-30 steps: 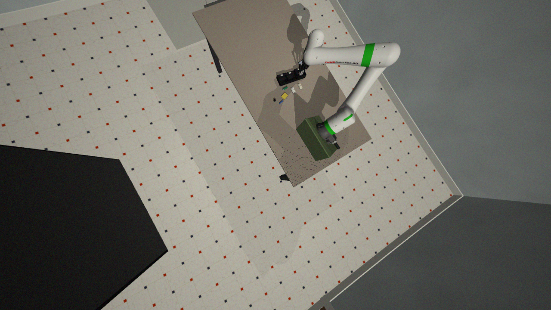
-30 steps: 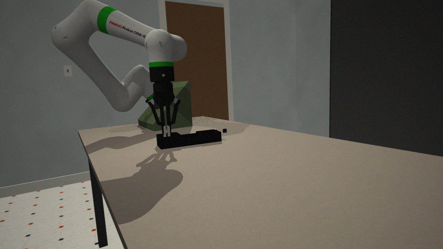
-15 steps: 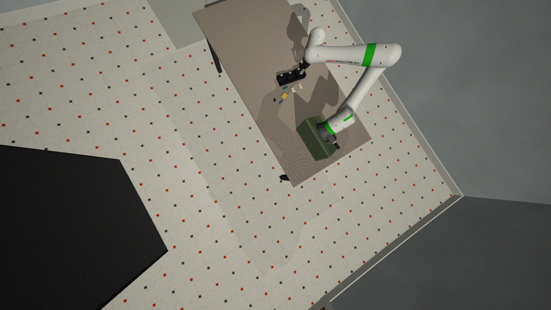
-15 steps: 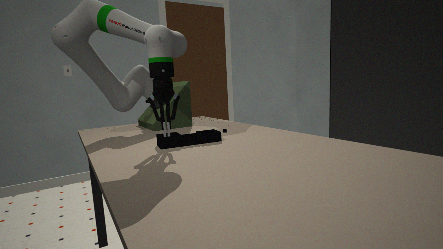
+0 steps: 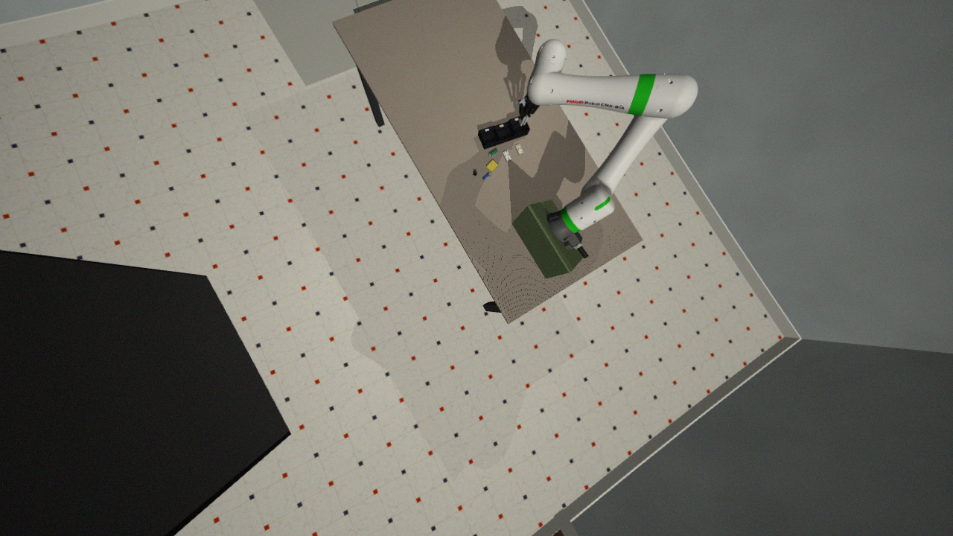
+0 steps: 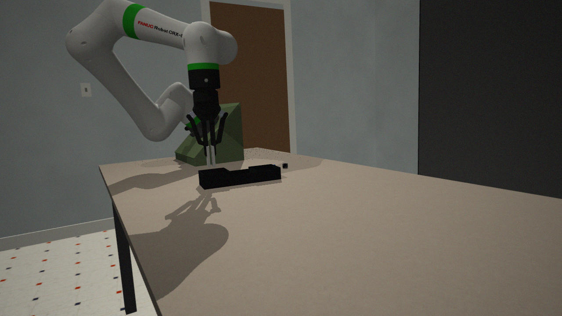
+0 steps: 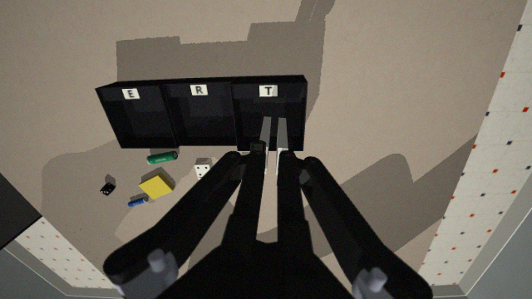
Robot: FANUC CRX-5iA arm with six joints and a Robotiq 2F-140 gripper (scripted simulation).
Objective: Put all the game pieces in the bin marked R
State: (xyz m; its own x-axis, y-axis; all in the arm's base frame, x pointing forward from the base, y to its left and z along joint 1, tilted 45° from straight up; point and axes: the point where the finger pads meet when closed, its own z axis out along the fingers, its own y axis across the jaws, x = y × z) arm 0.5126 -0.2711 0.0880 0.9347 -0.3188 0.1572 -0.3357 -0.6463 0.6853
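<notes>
The bin R lies 30 mm ahead of my hand, 90 mm to the left of it and 70 mm below it. Also, from my hand: green battery (20 mm behind, 200 mm to the left, 90 mm below); yellow block (80 mm behind, 240 mm to the left, 90 mm below); blue battery (100 mm behind, 300 mm to the left, 90 mm below).
</notes>
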